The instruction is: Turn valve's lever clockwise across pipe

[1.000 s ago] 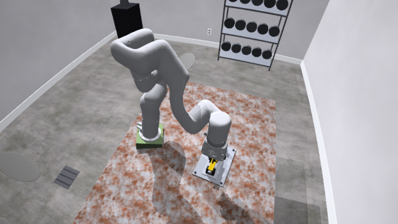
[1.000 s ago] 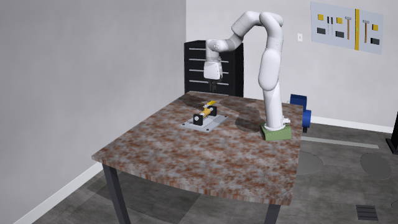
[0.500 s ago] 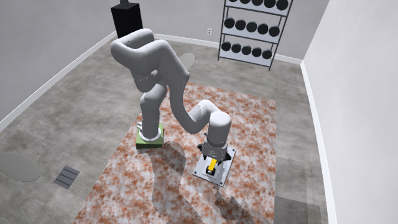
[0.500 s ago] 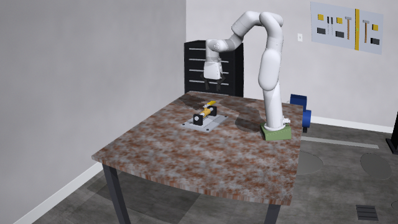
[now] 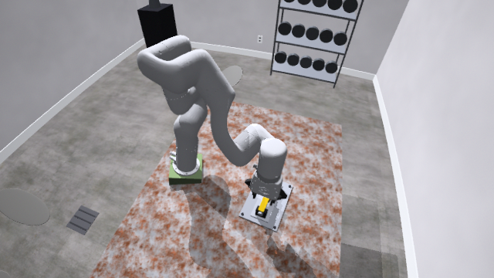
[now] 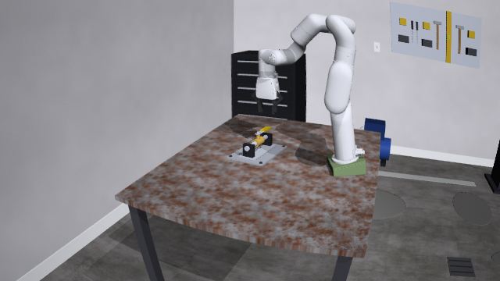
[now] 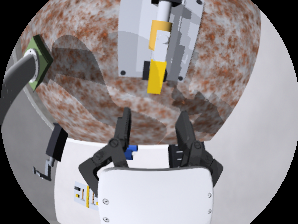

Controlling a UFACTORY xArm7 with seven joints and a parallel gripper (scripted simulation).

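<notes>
The yellow lever is 10 mm ahead of my hand, 50 mm to the left of it and 90 mm below it.
</notes>
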